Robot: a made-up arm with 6 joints. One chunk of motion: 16 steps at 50 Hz.
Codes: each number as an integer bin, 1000 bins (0 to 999) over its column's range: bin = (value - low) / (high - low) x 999, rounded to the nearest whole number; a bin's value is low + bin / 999 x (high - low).
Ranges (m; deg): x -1.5..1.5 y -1.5..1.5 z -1.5..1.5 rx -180..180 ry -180..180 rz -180..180
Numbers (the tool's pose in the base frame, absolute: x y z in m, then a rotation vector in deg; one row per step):
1: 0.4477 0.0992 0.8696 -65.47 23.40 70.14
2: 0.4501 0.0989 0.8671 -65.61 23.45 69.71
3: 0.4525 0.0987 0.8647 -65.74 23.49 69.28
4: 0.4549 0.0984 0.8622 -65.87 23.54 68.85
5: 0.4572 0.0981 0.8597 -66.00 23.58 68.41
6: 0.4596 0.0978 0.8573 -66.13 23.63 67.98
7: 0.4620 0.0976 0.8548 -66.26 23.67 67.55
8: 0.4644 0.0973 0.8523 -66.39 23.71 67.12
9: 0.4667 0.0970 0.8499 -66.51 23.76 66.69
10: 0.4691 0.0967 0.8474 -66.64 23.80 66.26
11: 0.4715 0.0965 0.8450 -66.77 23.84 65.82
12: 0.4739 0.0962 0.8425 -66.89 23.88 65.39
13: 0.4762 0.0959 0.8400 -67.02 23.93 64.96
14: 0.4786 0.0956 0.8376 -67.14 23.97 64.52
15: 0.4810 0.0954 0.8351 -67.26 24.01 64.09
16: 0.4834 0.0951 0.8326 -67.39 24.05 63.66
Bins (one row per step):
1: 649 533 789 318 564 694
2: 649 532 788 317 565 693
3: 650 532 787 317 565 692
4: 651 532 787 317 565 691
5: 652 532 786 316 565 689
6: 653 532 785 316 565 688
7: 653 532 784 316 565 687
8: 654 532 783 315 565 686
9: 655 532 783 315 565 685
10: 656 532 782 315 566 683
11: 657 532 781 314 566 682
12: 657 532 780 314 566 681
13: 658 531 779 314 566 680
14: 659 531 778 313 566 679
15: 660 531 778 313 566 677
16: 660 531 777 312 566 676

